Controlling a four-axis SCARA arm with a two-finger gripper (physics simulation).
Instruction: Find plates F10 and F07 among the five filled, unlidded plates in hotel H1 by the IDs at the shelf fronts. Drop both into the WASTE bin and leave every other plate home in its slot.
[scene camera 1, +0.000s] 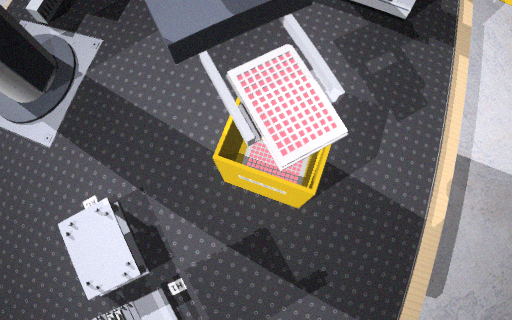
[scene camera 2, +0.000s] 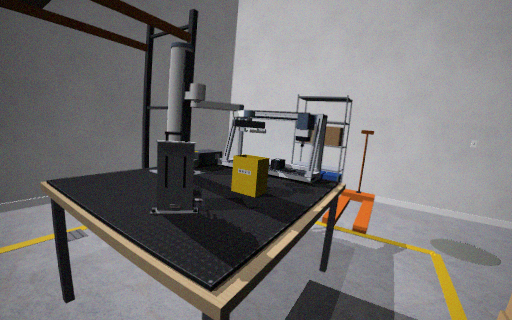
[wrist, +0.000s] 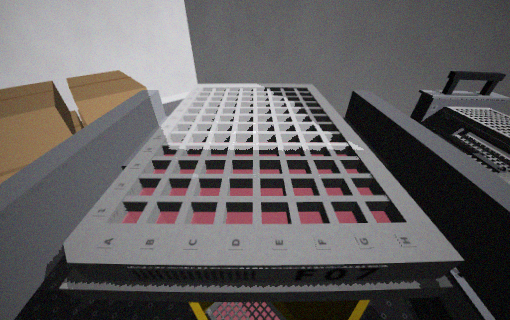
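Seen in the pictures: gripper, fingertip midpoint: (scene camera 1: 297, 118) (scene camera 2: 255, 130) (wrist: 255, 107); arm's base at its link origin: (scene camera 1: 35, 79).
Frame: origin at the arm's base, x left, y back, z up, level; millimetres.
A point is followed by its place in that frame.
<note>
My gripper (scene camera 1: 294, 118) @(x -41, y -666, z 358 mm) (scene camera 2: 258, 130) @(x -41, y -666, z 358 mm) (wrist: 255, 107) @(x -41, y -666, z 358 mm) is shut on plate F07 (scene camera 1: 285, 100) @(x -26, y -647, z 361 mm) (wrist: 260, 175) @(x -2, y -621, z 361 mm), gripping it by its long sides. F07 is a white plate with pink-filled wells; its ID shows on its front edge in the wrist view. It hangs level above the yellow WASTE bin (scene camera 1: 299, 195) @(x -86, y -708, z 163 mm) (scene camera 2: 250, 175) @(x -86, y -686, z 124 mm) (wrist: 197, 309) @(x 30, y -657, z 213 mm), apart from it and turned relative to its walls in scene camera 1. Another pink-filled plate (scene camera 1: 270, 161) @(x -17, y -641, z 32 mm) (wrist: 244, 311) @(x -23, y -671, z 28 mm) lies inside the bin, its ID unseen. Beside the H1 label (scene camera 1: 177, 286) @(x -317, y -548, z 13 mm), part of a hotel (scene camera 1: 156, 306) @(x -370, y -522, z 20 mm) shows at the bottom edge; its plates' IDs are hidden.
A white-topped unit with small pins (scene camera 1: 102, 247) @(x -293, y -394, z 73 mm) stands left of the bin in scene camera 1. The arm's column (scene camera 2: 176, 92) @(x -63, y -41, z 566 mm) stands behind a dark tower (scene camera 2: 175, 175) @(x -492, y -590, z 164 mm). A gantry machine (scene camera 2: 320, 145) @(x 615, y -846, z 282 mm) stands behind the bin. The wooden table edge (scene camera 1: 434, 200) @(x 26, y -1016, z 0 mm) runs along the right.
</note>
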